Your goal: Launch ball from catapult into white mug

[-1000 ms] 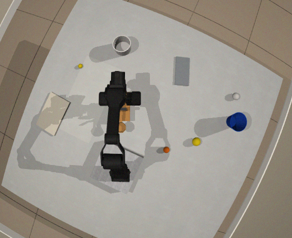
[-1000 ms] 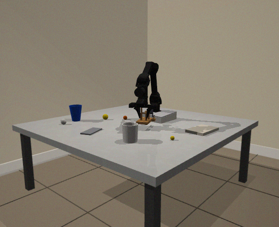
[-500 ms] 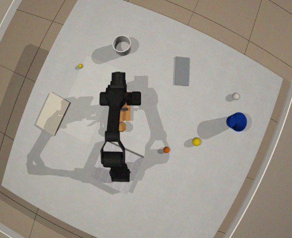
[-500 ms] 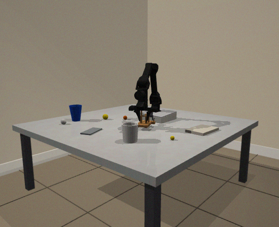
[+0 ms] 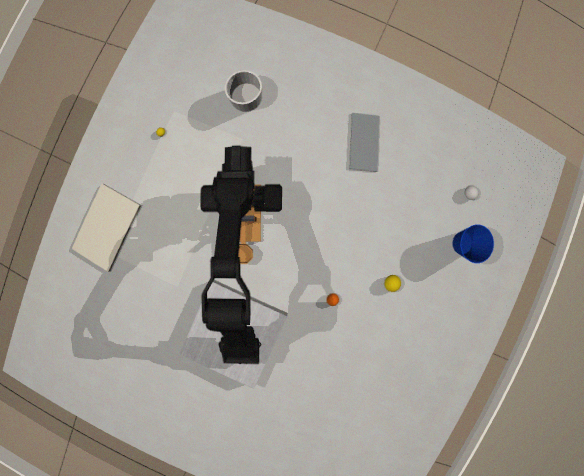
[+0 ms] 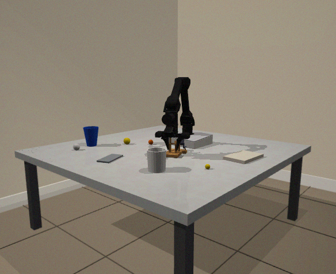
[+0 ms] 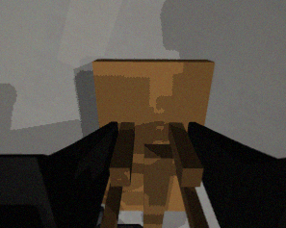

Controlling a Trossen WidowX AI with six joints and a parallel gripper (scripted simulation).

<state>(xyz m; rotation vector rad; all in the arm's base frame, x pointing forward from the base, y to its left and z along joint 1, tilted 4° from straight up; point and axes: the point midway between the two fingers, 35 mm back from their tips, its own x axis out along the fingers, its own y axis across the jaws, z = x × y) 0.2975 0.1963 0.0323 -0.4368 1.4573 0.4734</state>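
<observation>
Now: the orange ball 8 cm behind my gripper tip, 32 cm to the right of it and 2 cm below it. From my gripper tip the other things lie so: small yellow ball 3 cm ahead, 29 cm to the left, 2 cm below; dark flat slab 30 cm ahead, 17 cm to the right, 3 cm below; white mug 23 cm ahead, 16 cm to the left.
</observation>
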